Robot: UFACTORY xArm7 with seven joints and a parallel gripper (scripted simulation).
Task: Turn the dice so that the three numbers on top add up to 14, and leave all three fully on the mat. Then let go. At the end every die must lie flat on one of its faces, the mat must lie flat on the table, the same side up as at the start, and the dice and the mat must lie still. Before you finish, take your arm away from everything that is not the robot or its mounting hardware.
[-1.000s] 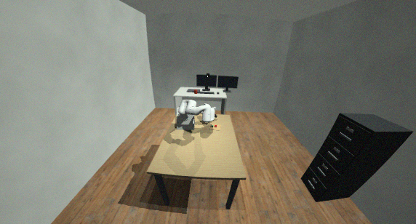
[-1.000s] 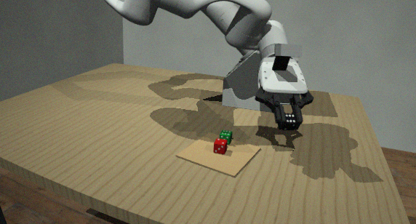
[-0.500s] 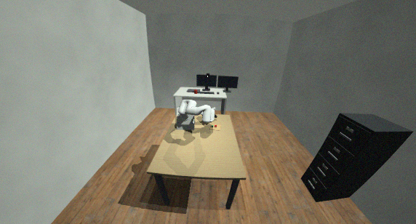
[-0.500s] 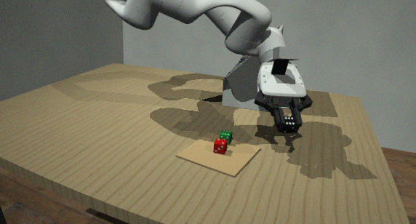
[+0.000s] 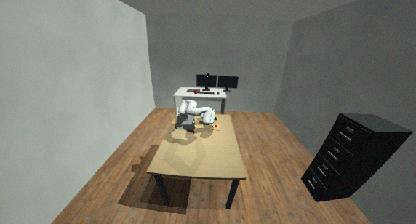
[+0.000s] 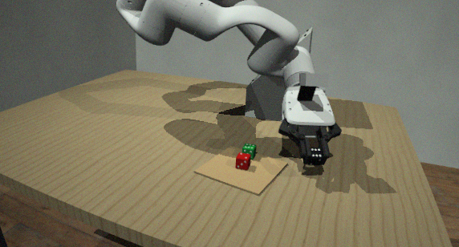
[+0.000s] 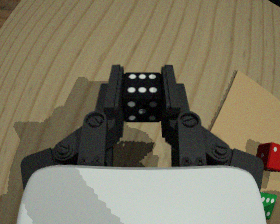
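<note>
Now: the red die 1 cm behind my hand, 13 cm to the right of it and 5 cm below it. Also, from my hand: green die: 5 cm behind, 13 cm to the right, 5 cm below; then black die: 1 cm ahead, 1 cm below; then tan mat: 1 cm behind, 13 cm to the right, 6 cm below.
</note>
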